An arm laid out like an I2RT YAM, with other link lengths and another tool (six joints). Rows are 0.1 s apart.
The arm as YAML. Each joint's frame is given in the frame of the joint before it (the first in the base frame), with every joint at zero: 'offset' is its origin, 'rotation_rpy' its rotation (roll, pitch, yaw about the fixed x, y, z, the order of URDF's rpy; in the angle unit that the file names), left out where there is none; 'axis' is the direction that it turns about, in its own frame. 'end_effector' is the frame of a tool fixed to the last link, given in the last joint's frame.
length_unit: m
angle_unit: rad
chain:
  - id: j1
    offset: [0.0, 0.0, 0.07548]
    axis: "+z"
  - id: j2
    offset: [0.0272, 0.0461, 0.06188]
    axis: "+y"
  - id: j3
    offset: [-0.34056, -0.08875, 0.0]
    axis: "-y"
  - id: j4
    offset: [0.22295, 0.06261, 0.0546]
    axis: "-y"
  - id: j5
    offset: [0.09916, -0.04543, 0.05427]
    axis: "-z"
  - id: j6
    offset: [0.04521, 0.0, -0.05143]
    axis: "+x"
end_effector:
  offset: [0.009, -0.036, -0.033]
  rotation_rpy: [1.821, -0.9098, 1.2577]
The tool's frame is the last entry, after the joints.
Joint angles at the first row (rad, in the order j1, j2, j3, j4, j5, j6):
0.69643 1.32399 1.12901 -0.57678 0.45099 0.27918
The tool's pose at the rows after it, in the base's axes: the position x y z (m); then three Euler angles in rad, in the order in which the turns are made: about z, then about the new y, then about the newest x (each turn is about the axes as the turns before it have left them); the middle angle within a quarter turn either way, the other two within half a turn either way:
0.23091 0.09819 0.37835 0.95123 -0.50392 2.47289
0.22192 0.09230 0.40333 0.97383 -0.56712 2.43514
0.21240 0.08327 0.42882 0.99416 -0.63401 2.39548
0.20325 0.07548 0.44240 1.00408 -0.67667 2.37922
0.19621 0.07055 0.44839 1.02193 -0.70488 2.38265
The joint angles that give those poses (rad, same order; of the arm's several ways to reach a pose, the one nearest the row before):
0.69642 1.29788 1.19463 -0.61043 0.47082 0.27918
0.70554 1.25195 1.25004 -0.63814 0.48474 0.27007
0.70564 1.20734 1.30988 -0.66421 0.49395 0.25925
0.70566 1.17211 1.33918 -0.68418 0.49396 0.25926
0.70562 1.14450 1.34838 -0.69488 0.47105 0.25924

